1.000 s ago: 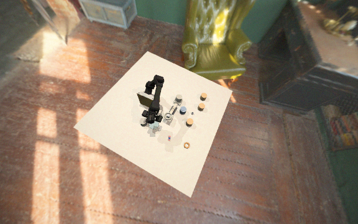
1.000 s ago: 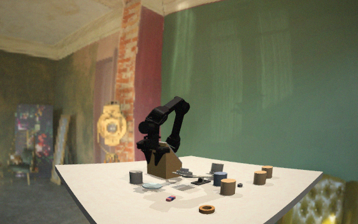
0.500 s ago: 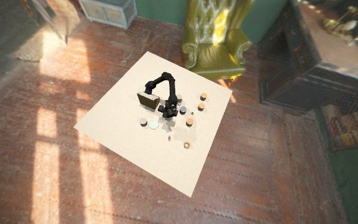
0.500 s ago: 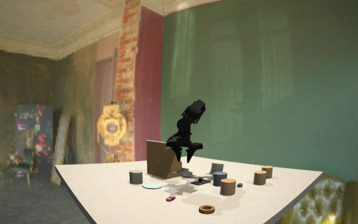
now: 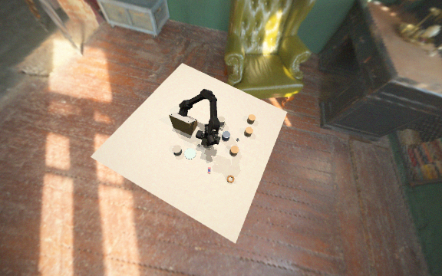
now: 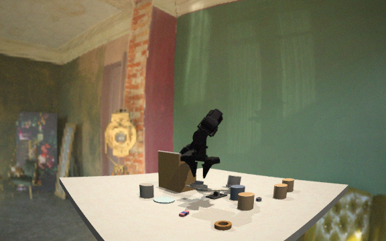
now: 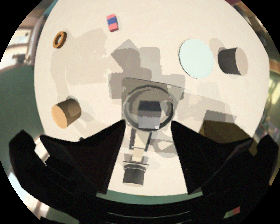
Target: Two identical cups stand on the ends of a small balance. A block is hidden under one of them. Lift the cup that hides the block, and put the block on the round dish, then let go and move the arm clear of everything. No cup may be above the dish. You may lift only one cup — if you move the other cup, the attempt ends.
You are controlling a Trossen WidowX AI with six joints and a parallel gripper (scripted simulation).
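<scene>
Right now my gripper tip is 90 mm past the round dish, 130 mm to the left of it and 120 mm above it. Round my gripper tip: red-and-blue piece 130 mm ahead, 170 mm to the right, 110 mm below; then black piece 190 mm ahead, 210 mm to the left, 110 mm below; then blue cylinder 80 mm ahead, 190 mm to the left, 80 mm below.
</scene>
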